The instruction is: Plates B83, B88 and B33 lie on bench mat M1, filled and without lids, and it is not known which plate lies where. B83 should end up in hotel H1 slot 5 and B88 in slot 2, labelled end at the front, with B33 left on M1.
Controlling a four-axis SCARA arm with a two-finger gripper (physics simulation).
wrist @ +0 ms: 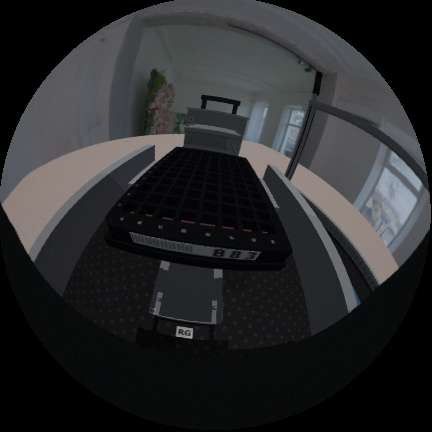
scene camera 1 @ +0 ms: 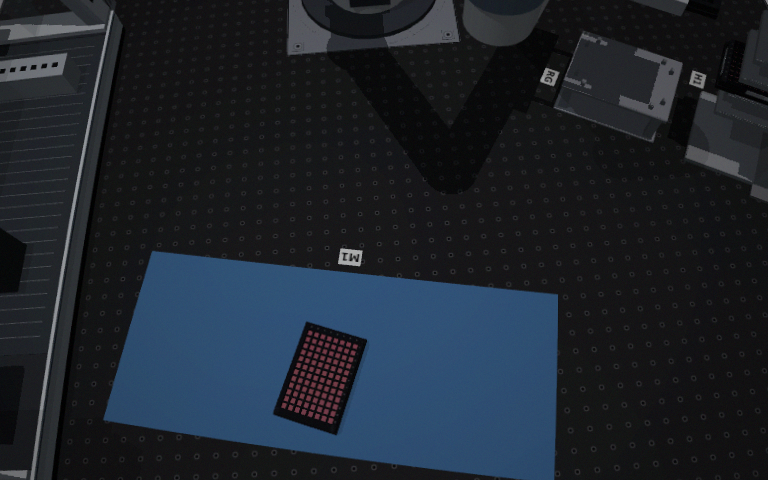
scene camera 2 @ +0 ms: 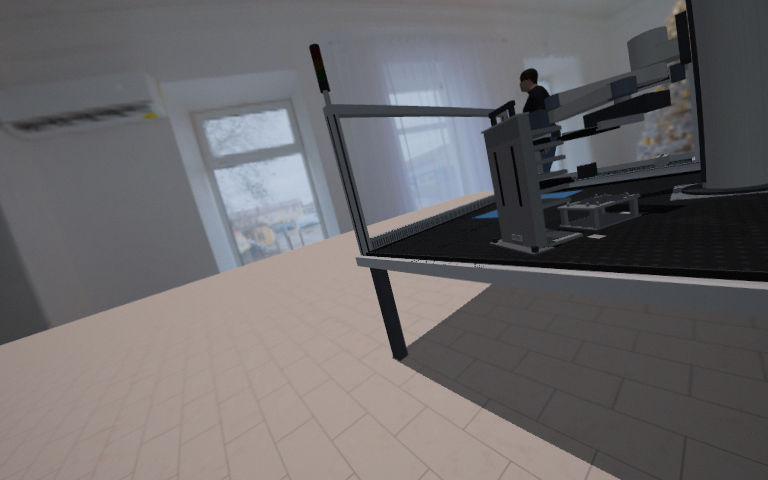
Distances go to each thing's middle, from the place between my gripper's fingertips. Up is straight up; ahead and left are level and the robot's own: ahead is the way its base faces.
Scene:
My gripper is now 20 cm above the grey stand RG (scene camera 1: pixel 618 74), 2 cm to the left of it and 2 cm past it. Also, from my hand: hotel H1 (scene camera 2: pixel 527 220): 21 cm to the left, 11 cm ahead, 10 cm below.

